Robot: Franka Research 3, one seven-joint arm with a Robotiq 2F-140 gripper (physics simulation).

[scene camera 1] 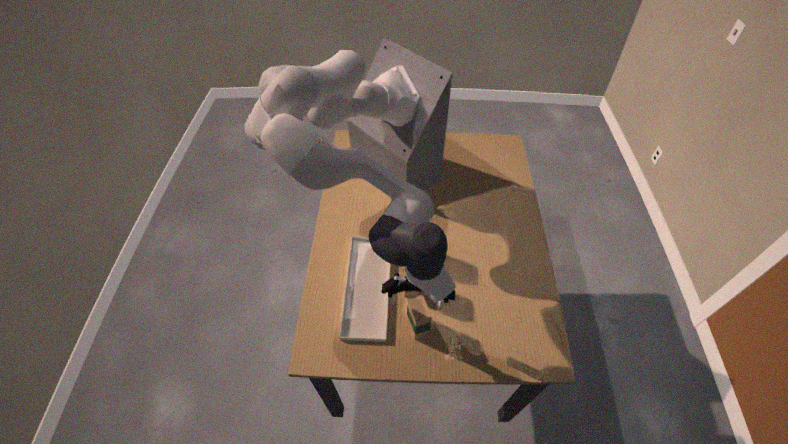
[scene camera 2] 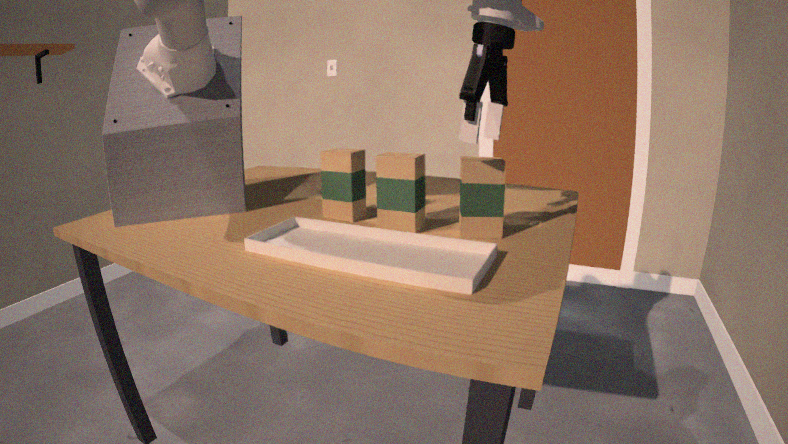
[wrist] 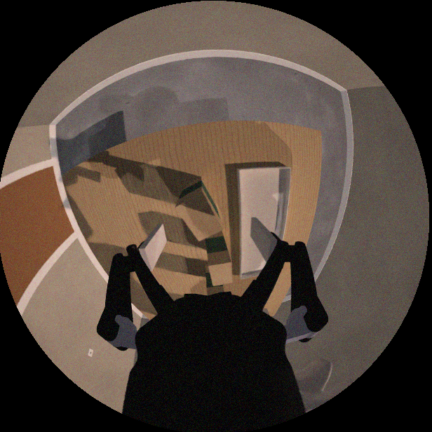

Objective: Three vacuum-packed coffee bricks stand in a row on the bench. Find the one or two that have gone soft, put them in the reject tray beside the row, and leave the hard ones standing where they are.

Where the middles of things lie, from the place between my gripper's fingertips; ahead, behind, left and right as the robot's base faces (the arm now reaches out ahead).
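From where my hand is, I find the white reject tray (scene camera 2: 451, 264) 100 mm to the right of it, 160 mm below it and 190 mm behind it.
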